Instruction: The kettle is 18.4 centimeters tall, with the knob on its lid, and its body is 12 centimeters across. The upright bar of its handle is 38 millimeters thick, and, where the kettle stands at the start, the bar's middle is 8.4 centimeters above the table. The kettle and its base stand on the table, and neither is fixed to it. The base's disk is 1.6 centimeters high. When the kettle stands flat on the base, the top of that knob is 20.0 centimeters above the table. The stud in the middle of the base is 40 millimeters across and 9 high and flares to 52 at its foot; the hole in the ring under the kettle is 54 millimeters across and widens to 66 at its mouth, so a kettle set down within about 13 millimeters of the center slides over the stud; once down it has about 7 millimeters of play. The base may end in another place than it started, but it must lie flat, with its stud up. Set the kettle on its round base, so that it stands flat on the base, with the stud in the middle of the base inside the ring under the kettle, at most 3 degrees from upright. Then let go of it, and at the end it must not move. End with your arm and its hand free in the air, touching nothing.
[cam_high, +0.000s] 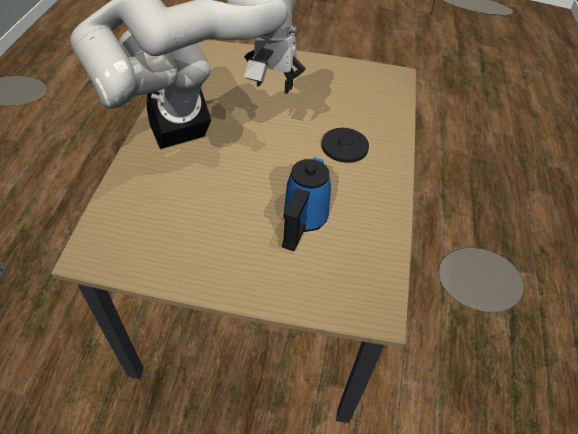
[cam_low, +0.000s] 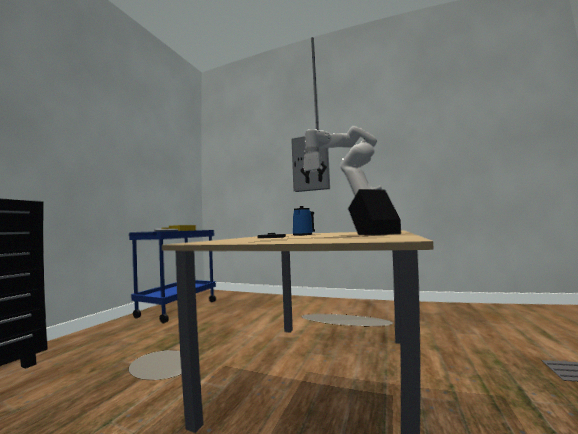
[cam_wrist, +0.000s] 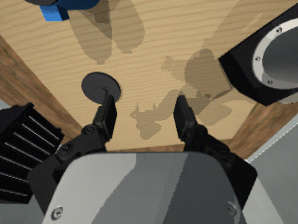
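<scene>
Right now my hand is 100 mm short of the blue kettle, 200 mm to the left of it and 220 mm above it. From my hand the other things lie so: round black base 220 mm ahead, 120 mm to the left, 300 mm below.
</scene>
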